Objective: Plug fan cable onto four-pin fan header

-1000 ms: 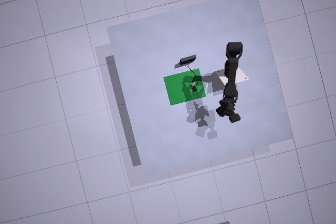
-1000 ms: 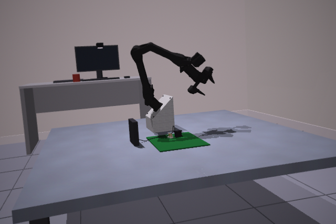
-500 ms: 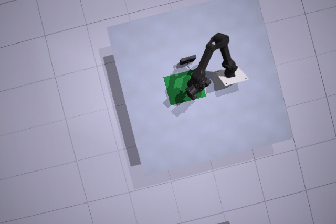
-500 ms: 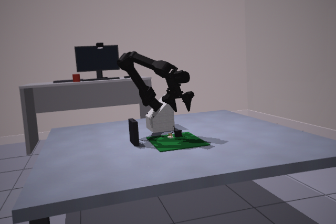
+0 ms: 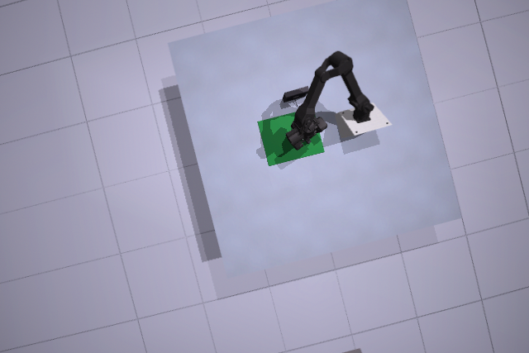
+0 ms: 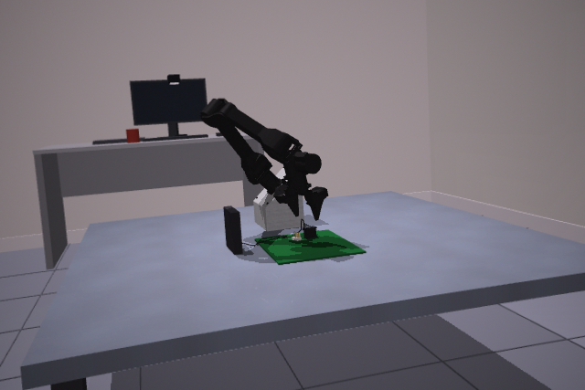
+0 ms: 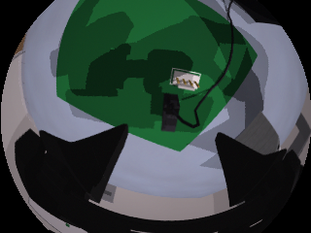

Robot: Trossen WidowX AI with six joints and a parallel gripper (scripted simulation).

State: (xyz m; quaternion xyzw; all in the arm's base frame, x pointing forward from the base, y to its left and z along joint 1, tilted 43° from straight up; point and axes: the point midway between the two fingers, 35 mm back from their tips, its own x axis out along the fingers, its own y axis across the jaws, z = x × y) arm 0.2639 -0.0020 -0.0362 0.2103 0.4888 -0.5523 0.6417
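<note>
Right now the black fan plug is 1 cm to the left of my gripper tip and 4 cm below it. Also, from my gripper tip: four-pin header (4 cm to the right, 6 cm below); then black fan (1 cm ahead, 22 cm to the right, 1 cm below); then green board (8 cm ahead, 3 cm to the right, 8 cm below).
</note>
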